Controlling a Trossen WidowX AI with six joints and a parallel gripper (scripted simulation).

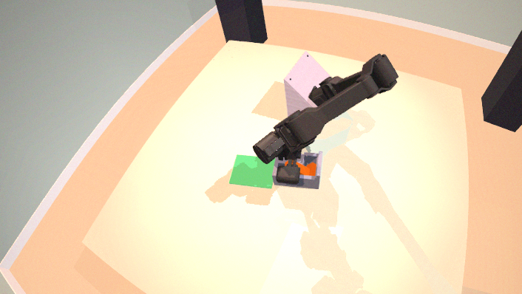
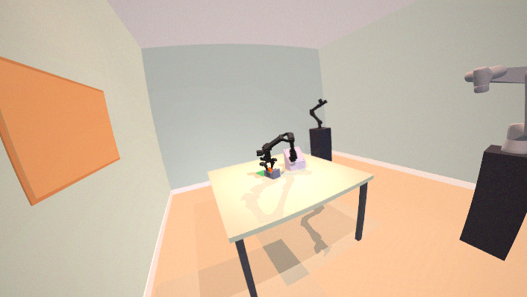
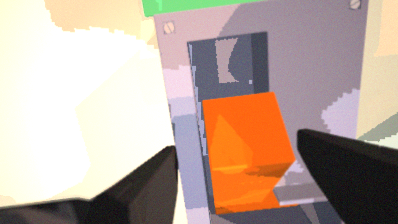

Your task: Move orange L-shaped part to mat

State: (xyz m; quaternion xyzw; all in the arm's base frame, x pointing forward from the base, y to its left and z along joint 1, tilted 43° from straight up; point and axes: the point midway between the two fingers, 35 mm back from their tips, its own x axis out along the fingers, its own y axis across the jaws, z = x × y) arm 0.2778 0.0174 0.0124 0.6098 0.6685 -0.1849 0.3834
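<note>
Now: gripper tip 3 cm to the right of the orange L-shaped part, 3 cm past it and 3 cm above it. Round my gripper tip: green mat 14 cm to the right, 9 cm below, 2 cm ahead.
</note>
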